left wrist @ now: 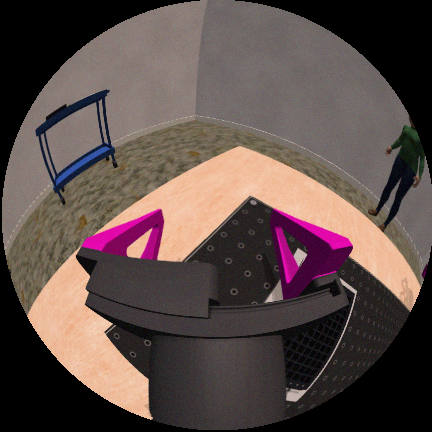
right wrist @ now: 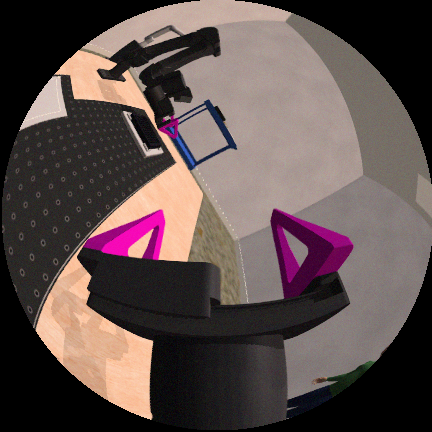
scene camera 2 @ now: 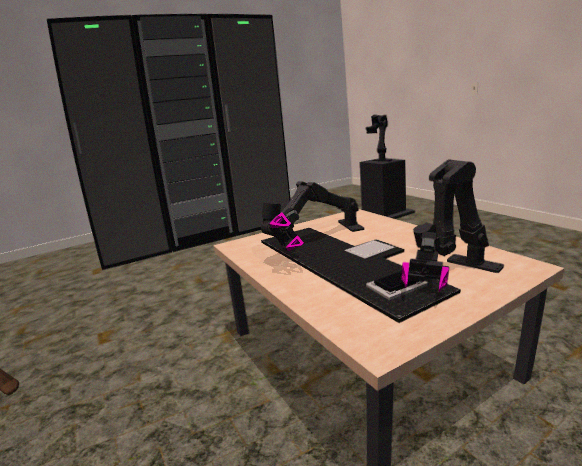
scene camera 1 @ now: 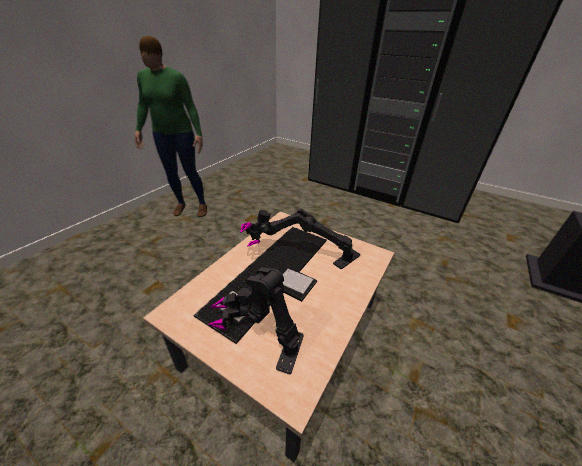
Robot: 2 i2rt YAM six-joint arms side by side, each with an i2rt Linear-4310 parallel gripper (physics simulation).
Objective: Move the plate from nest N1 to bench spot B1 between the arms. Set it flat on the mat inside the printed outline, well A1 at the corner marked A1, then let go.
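Places are measured from the left arm's base along level axes (x ahead, y left, z up), in metres.
Pixels of known places: left gripper, between the fingertips: (left wrist: 216, 214) (right wrist: 172, 131) (scene camera 2: 422, 288) (scene camera 1: 210, 316); right gripper, between the fingertips: (right wrist: 217, 214) (scene camera 2: 296, 234) (scene camera 1: 244, 239); left arm's base, origin of its link: (right wrist: 111, 75) (scene camera 2: 474, 264) (scene camera 1: 290, 351); right arm's base, origin of its link: (scene camera 2: 350, 225) (scene camera 1: 346, 259).
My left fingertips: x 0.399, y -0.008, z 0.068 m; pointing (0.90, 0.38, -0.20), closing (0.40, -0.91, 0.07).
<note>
For each thing: its top centre in the pictures, then the offset to it from my left fingertips. Level surfaces: height alone.
- black plate, centre of its top: (left wrist: 315, 329) (right wrist: 147, 128) (scene camera 2: 396, 279) dz -0.029, dx -0.062, dy -0.127 m
- light-rimmed nest, centre of its top: (left wrist: 310, 329) (right wrist: 145, 130) (scene camera 2: 396, 281) (scene camera 1: 235, 304) dz -0.037, dx -0.062, dy -0.126 m
- light grey mat, height of its surface: dz -0.053 m
- black perforated board, height of its surface: dz -0.055 m
The black plate (scene camera 2: 389, 280) (left wrist: 317, 350) (right wrist: 144, 131) sits in the light-rimmed nest (scene camera 2: 392, 295) (left wrist: 297, 394) on the perforated board. My left gripper (scene camera 1: 214, 314) (scene camera 2: 424, 285) (left wrist: 216, 214) is open and empty, low over the board's near end in scene camera 2, to the right of the plate there. One finger is close to the nest in the left wrist view. The light grey mat (scene camera 1: 298, 281) (scene camera 2: 371, 248) (right wrist: 42, 102) lies between the arms; the A1 mark cannot be read. My right gripper (scene camera 1: 245, 237) (scene camera 2: 286, 232) (right wrist: 217, 214) is open and empty, raised at the board's far end.
The black perforated board (scene camera 1: 300, 245) (scene camera 2: 322, 256) (right wrist: 75, 160) lies along the wooden table (scene camera 1: 325, 385) (scene camera 2: 325, 312). A person (scene camera 1: 165, 102) stands beyond the table. A blue cart (left wrist: 84, 165), server cabinets (scene camera 2: 105, 145) and a pedestal (scene camera 2: 382, 187) with a small arm stand away from it.
</note>
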